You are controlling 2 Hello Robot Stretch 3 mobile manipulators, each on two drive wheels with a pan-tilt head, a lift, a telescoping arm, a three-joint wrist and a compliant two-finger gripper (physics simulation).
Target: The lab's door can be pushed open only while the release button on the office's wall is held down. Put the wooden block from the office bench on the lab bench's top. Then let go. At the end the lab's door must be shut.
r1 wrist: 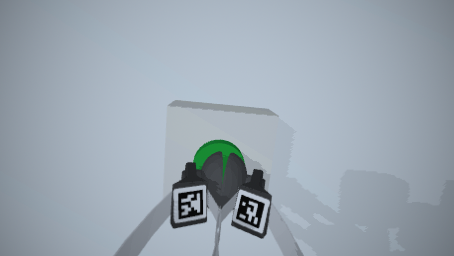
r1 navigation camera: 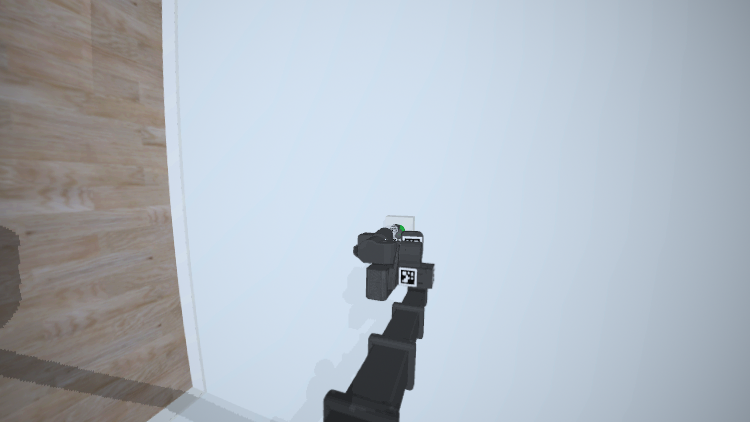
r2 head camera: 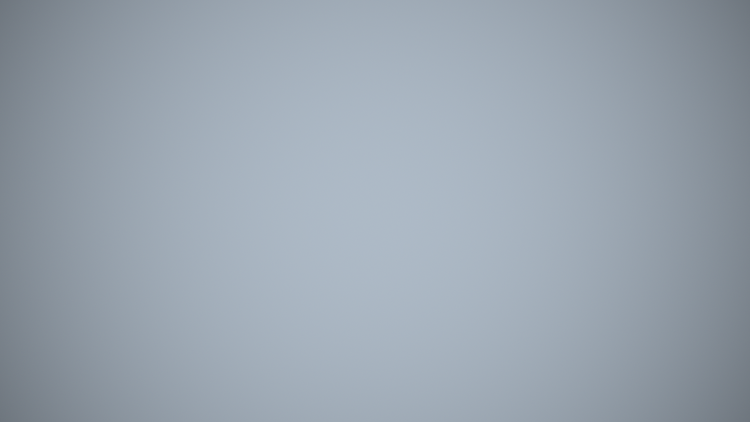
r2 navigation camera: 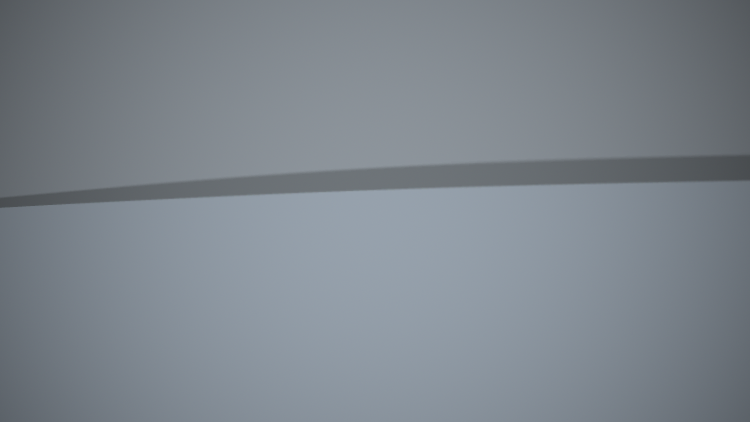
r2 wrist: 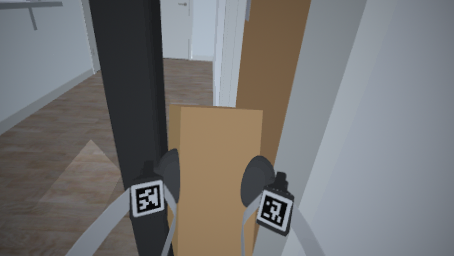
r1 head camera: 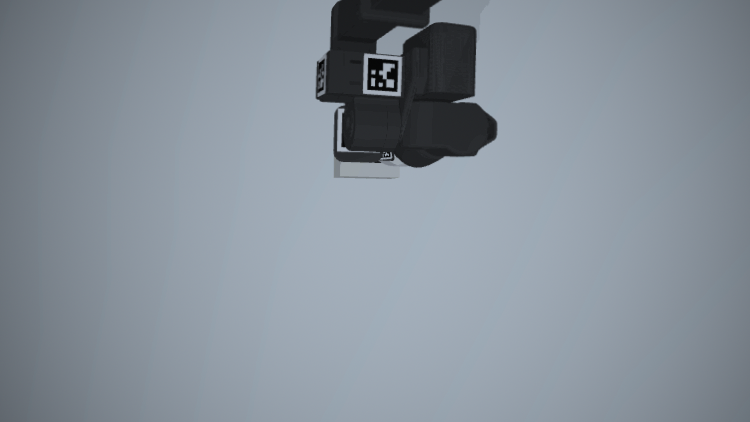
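The r1 gripper is shut and empty, its fingertips against the green release button on its pale wall plate. The fingertips cover the button's lower part. The r2 gripper is shut on the upright wooden block, with one fingertip at each side. Behind the block, a brown door panel stands beside a grey upright strip in the r2 wrist view; its opening angle is hard to judge. The office bench and the lab bench cannot be identified for certain.
The dark r2 mast stands left of the block. Beyond it, wooden floor runs to a white door. A grey ledge shows at upper left. Pale surfaces fill the r2 head view and cross the r2 navigation view.
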